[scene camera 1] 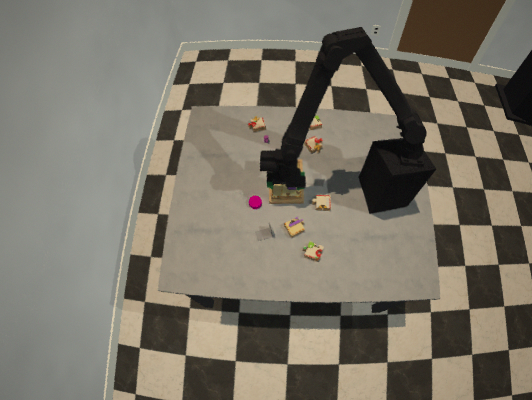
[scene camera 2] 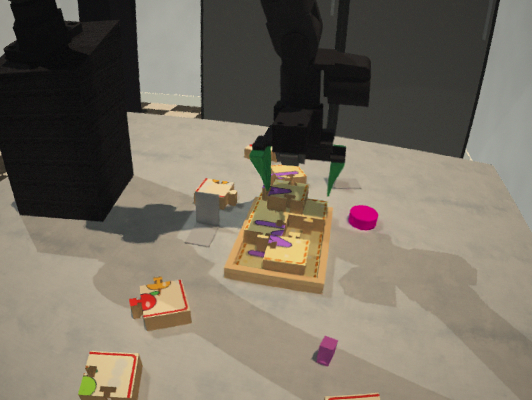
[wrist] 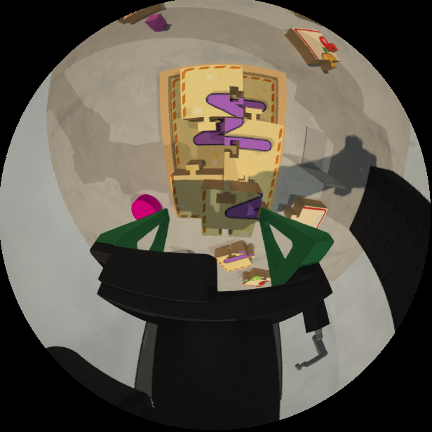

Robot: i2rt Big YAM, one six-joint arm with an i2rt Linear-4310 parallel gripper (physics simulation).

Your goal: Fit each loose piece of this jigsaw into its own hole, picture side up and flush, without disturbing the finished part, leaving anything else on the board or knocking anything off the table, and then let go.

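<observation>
The wooden jigsaw board (scene camera 1: pixel 286 202) (scene camera 2: pixel 275 281) (wrist: pixel 165 100) holds thick yellow pieces with purple marks. A corner piece (scene camera 2: pixel 290 256) (wrist: pixel 200 92) is at its near end in scene camera 2. A piece (wrist: pixel 257 162) lies along one side and a plain piece (scene camera 2: pixel 316 207) (wrist: pixel 186 195) fills a far corner. Beside that, a shadowed piece (scene camera 2: pixel 288 194) (wrist: pixel 220 212) sits higher and overhangs the far end. A loose piece with a purple band (scene camera 1: pixel 294 227) (scene camera 2: pixel 289 173) (wrist: pixel 236 259) lies off the board. My gripper (scene camera 1: pixel 286 183) (scene camera 2: pixel 299 192) (wrist: pixel 214 213) is open and empty, fingertips on either side of the high piece.
Red-edged pieces (scene camera 1: pixel 323 202) (scene camera 2: pixel 165 301) (wrist: pixel 312 45) lie around the board. A magenta disc (scene camera 1: pixel 255 202) (scene camera 2: pixel 363 217) (wrist: pixel 146 207) is beside it. A small purple block (scene camera 1: pixel 266 139) (scene camera 2: pixel 327 351) (wrist: pixel 156 22) and a grey upright bracket (scene camera 2: pixel 207 207) (wrist: pixel 316 150) also stand on the table.
</observation>
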